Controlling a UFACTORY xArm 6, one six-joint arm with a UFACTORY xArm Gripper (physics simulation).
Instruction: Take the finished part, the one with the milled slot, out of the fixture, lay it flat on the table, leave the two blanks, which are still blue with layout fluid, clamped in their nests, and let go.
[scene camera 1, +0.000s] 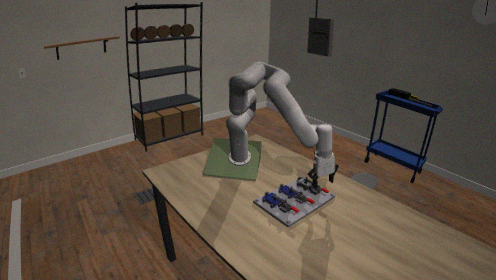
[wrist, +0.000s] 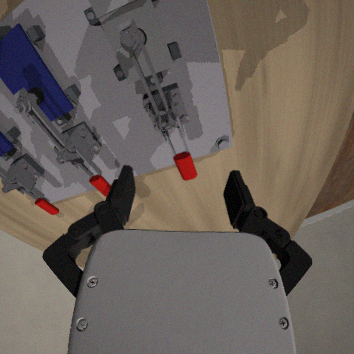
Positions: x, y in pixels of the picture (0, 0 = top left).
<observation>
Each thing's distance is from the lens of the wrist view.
my gripper (wrist: 180, 179): 15 cm
grey fixture plate (wrist: 78, 52): 19 cm
</observation>
